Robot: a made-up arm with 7 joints.
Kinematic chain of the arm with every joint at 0, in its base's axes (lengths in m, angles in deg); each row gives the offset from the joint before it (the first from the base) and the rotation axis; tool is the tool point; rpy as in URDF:
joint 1: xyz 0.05 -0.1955 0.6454 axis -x
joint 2: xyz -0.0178 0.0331 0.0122 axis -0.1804 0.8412 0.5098
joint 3: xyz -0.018 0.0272 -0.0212 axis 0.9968 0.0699 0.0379
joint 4: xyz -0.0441 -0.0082 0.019 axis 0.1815 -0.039 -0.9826
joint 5: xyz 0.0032 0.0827 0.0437 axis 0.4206 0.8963 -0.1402
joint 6: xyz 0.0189 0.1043 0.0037 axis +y
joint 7: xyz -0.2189 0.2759 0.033 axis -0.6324 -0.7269 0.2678
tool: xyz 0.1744 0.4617 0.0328 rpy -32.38 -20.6 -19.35
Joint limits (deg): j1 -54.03..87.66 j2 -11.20..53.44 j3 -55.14..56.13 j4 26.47..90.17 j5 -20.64..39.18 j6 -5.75..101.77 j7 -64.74..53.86
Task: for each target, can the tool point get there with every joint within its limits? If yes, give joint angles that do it. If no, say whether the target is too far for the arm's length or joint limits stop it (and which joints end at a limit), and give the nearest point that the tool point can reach.
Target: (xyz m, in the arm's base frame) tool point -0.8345 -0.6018 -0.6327
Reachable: no: too far | nearest point -0.4642 -0.4489 -0.1516 | short by 0.626 m
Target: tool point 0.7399 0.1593 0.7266
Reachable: yes | joints 67.83 -2.28 -6.41 73.48 14.91 16.08 -52.33
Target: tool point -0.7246 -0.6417 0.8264
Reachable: no: joint limits stop it (at a limit: joint 1, joint 2, joint 3, joint 4, joint 5, joint 7) | nearest point -0.5050 -0.8820 0.3399 | short by 0.585 m
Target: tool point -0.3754 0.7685 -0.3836
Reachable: no: too far | nearest point -0.2383 0.4503 -0.0440 | short by 0.485 m
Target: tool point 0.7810 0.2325 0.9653
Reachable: yes | joints 10.67 -2.90 -33.54 75.37 30.37 9.49 10.07
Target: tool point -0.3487 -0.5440 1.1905
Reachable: no: joint limits stop it (at a limit: joint 1, joint 2, joint 3, joint 4, joint 7) | nearest point 0.1406 -0.6340 1.4615 | short by 0.567 m
